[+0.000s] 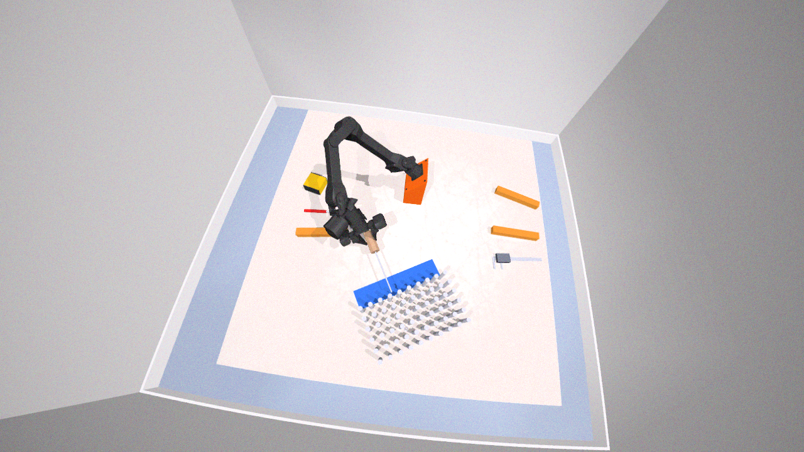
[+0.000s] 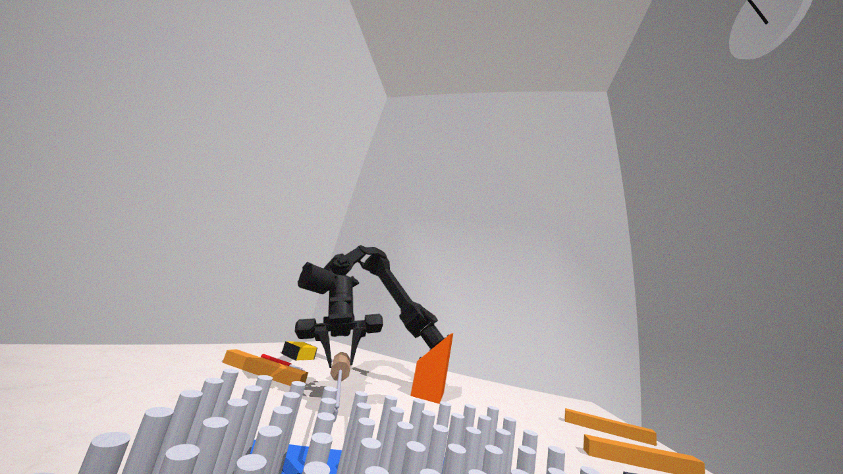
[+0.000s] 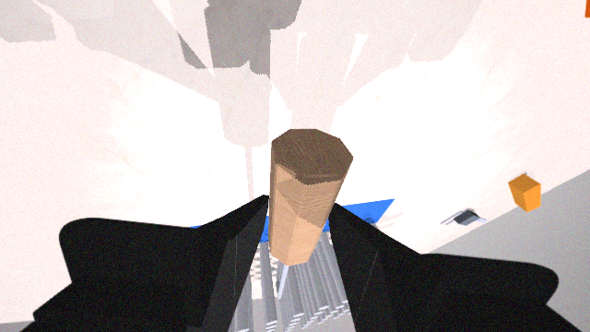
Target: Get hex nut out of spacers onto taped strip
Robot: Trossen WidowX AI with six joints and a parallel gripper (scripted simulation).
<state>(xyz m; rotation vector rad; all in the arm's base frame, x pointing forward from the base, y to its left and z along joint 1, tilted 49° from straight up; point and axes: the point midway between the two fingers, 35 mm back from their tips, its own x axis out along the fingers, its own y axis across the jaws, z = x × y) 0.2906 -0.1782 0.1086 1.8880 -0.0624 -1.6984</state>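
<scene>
Right now my gripper tip is 15 cm short of the blue taped strip, 11 cm to the right of it and 8 cm above it. From my gripper tip the other things lie so: hook tool (10 cm ahead, 4 cm to the left); red-handled tool (22 cm to the right, 17 cm behind, 8 cm below); yellow block (31 cm behind, 28 cm to the right, 6 cm below).
</scene>
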